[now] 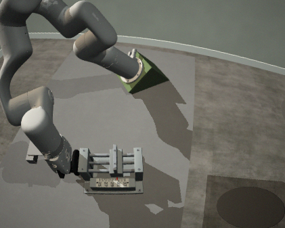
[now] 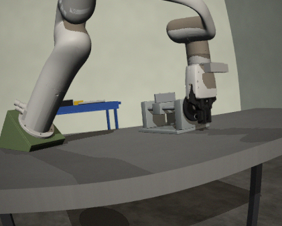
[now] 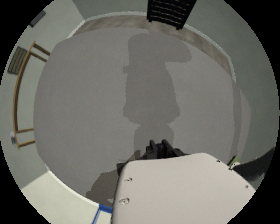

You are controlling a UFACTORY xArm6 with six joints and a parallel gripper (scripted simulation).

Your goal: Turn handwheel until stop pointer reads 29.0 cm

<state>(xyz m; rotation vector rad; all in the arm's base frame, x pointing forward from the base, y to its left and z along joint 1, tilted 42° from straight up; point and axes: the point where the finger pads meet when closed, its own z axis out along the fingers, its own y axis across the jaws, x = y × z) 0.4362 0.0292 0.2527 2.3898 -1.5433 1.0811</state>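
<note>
Right now my hand is 10 mm past the black handwheel, 20 mm to the right of it and 10 mm below it. The rest, counted from my hand: movable stop 40 mm behind, 170 mm to the left, 40 mm above.
</note>
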